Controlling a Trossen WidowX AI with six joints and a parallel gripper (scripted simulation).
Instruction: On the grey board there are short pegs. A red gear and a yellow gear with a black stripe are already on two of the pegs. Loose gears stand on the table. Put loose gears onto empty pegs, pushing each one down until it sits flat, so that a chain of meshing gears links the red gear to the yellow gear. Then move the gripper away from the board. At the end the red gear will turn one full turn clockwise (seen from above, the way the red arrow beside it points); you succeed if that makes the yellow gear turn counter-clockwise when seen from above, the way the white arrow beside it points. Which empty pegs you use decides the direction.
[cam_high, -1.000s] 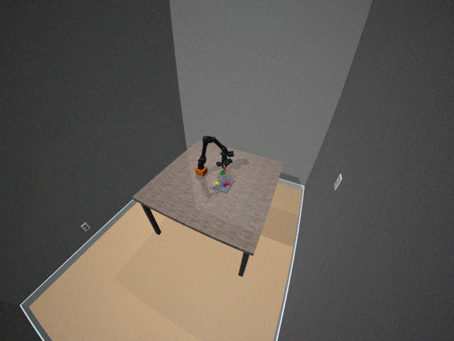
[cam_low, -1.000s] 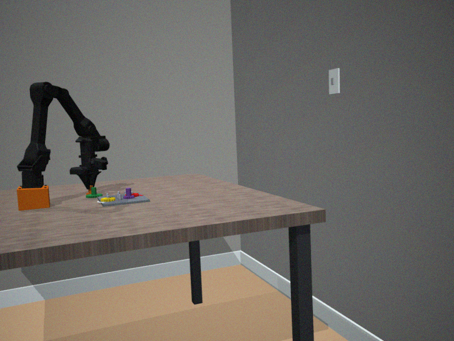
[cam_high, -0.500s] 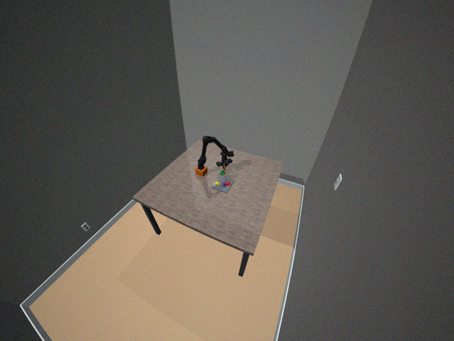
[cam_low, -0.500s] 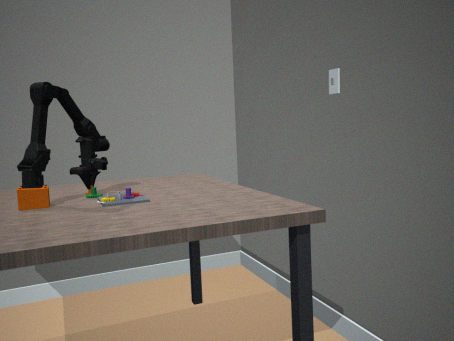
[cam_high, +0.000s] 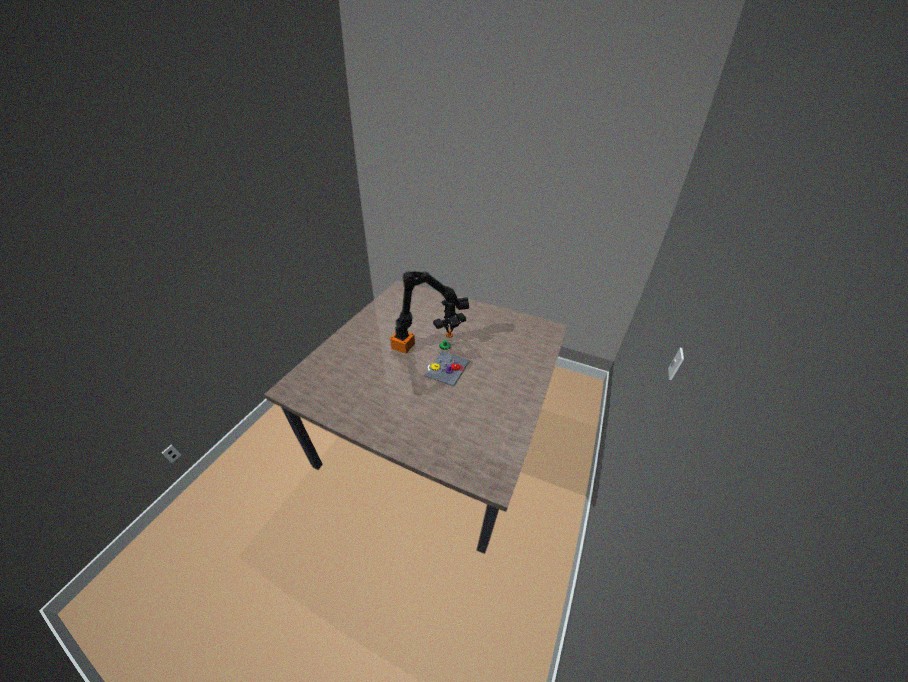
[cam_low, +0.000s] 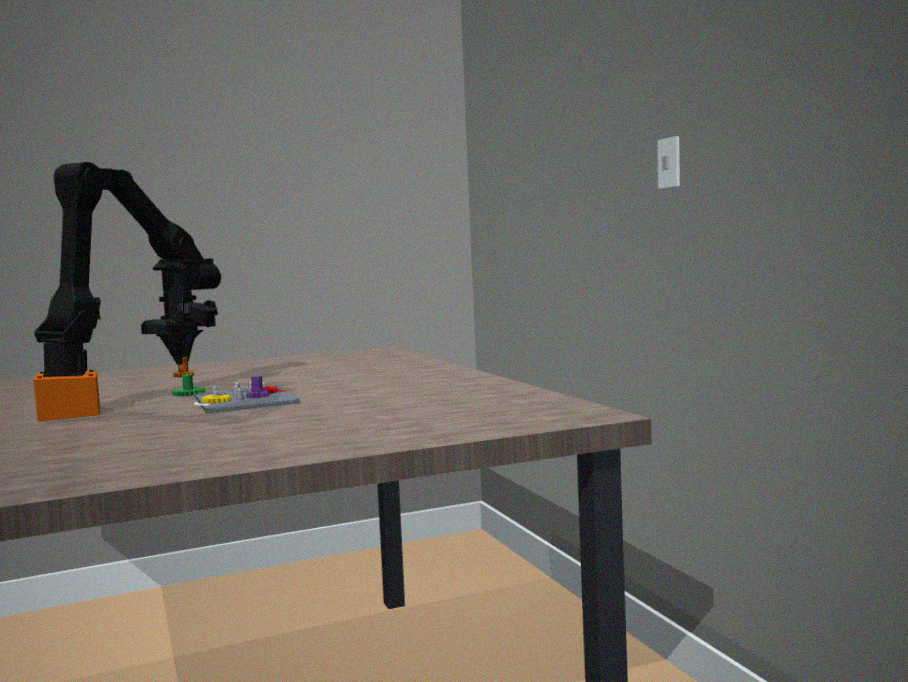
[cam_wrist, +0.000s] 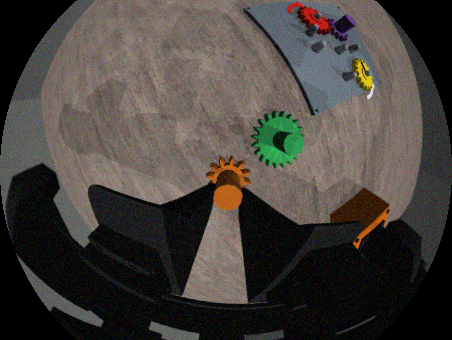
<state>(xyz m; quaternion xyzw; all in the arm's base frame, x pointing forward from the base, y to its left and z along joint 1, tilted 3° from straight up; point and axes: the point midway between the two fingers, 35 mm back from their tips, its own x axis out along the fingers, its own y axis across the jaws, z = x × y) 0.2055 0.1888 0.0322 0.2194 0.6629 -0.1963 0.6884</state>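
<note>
Right now the purple gear is 24 cm to the right of my gripper tip, 13 cm ahead of it and 3 cm below it. Also, from my gripper tip: green gear (7 cm to the right, 4 cm below, 1 cm ahead); red gear (20 cm to the right, 15 cm ahead, 4 cm below); orange gear (1 cm below).
</note>
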